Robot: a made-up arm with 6 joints. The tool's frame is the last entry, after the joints.
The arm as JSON. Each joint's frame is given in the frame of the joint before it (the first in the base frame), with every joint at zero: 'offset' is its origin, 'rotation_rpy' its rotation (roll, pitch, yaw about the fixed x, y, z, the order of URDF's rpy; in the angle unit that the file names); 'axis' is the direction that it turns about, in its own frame. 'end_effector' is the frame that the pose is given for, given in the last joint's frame.
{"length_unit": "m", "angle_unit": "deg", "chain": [
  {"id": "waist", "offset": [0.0, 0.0, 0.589], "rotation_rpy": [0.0, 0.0, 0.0], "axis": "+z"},
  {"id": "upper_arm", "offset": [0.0, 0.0, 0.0], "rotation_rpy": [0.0, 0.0, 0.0], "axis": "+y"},
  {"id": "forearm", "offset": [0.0, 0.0, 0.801], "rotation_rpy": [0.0, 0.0, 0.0], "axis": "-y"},
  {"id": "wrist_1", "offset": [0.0, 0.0, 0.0], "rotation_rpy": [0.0, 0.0, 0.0], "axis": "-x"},
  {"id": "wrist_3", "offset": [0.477, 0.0, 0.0], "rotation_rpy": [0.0, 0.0, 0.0], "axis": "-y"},
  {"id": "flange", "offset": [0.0, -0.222, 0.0], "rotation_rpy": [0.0, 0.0, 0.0], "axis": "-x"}
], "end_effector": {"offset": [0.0, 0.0, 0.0], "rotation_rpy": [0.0, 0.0, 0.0]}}
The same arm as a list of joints. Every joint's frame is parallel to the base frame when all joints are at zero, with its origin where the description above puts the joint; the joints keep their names.
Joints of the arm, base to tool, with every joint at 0 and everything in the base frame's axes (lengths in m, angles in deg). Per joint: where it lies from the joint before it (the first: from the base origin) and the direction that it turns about. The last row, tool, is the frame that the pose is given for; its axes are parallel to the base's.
waist: axis 0 0 1 xyz 0 0 0.589
upper_arm: axis 0 1 0 xyz 0 0 0
forearm: axis 0 -1 0 xyz 0 0 0.801
wrist_1: axis -1 0 0 xyz 0 0 0
wrist_3: axis 0 -1 0 xyz 0.477 0 0
flange: axis -1 0 0 xyz 0 -0.222 0
tool: xyz 0 0 0

